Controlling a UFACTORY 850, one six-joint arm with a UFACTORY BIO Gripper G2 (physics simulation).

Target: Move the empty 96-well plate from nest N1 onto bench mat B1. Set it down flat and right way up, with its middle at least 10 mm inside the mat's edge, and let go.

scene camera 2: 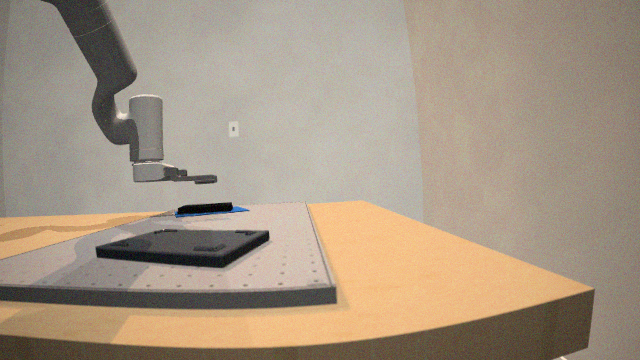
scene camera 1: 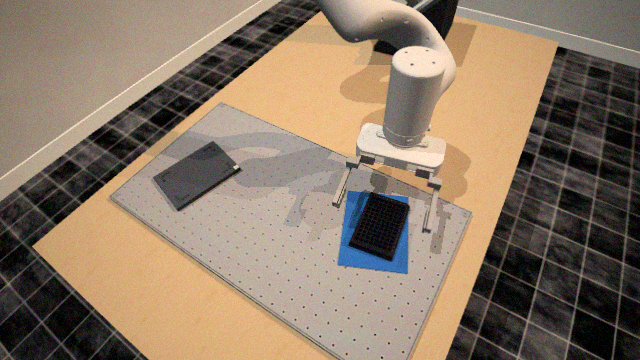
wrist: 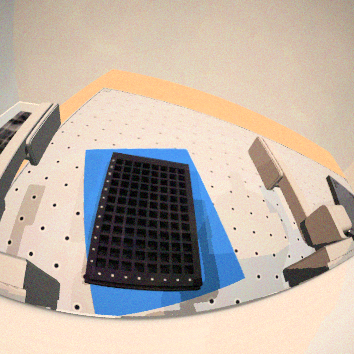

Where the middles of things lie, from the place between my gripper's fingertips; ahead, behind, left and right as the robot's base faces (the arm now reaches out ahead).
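The black 96-well plate [scene camera 1: 378, 230] is 70 mm below my hand and 30 mm behind it. Then there's dark grey nest N1 [scene camera 2: 176, 248], which sits 70 mm below my hand, 420 mm to the right of it and 50 mm ahead of it. Going by their middles, of the things named here the dark grey nest N1 is the farthest from my hand. And blue bench mat B1 [scene camera 1: 348, 256] is 80 mm below my hand, 20 mm behind it and 10 mm to the right of it.
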